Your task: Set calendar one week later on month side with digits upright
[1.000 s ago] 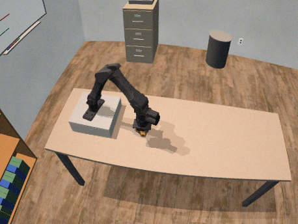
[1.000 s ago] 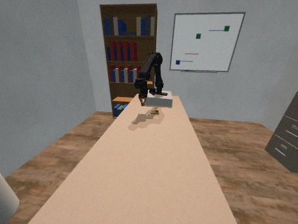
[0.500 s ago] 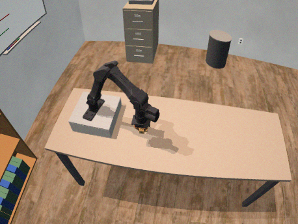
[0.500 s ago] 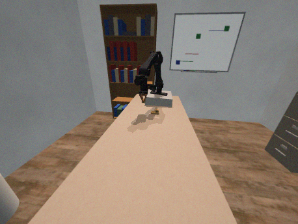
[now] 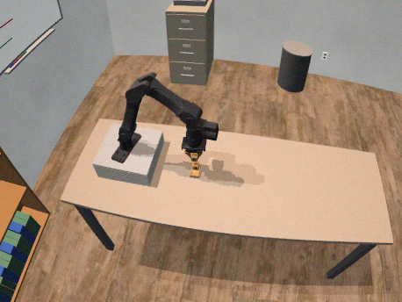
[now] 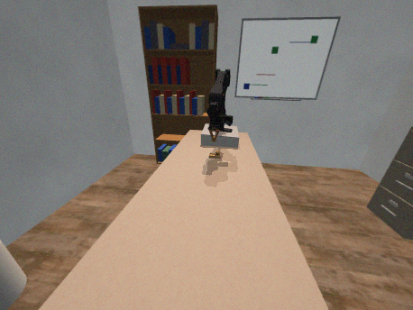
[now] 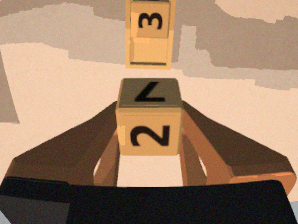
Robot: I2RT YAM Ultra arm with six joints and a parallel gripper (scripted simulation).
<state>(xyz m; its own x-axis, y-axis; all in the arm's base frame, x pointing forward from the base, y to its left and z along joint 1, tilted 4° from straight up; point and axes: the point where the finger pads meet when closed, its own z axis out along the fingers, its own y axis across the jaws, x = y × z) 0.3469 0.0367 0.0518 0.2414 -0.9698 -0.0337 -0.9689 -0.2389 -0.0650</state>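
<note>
Right now the wooden digit cube is 1 cm behind my hand, 3 cm to the left of it and 10 cm below it. Also, from my hand: calendar tray: 1 cm to the left, 12 cm below.
</note>
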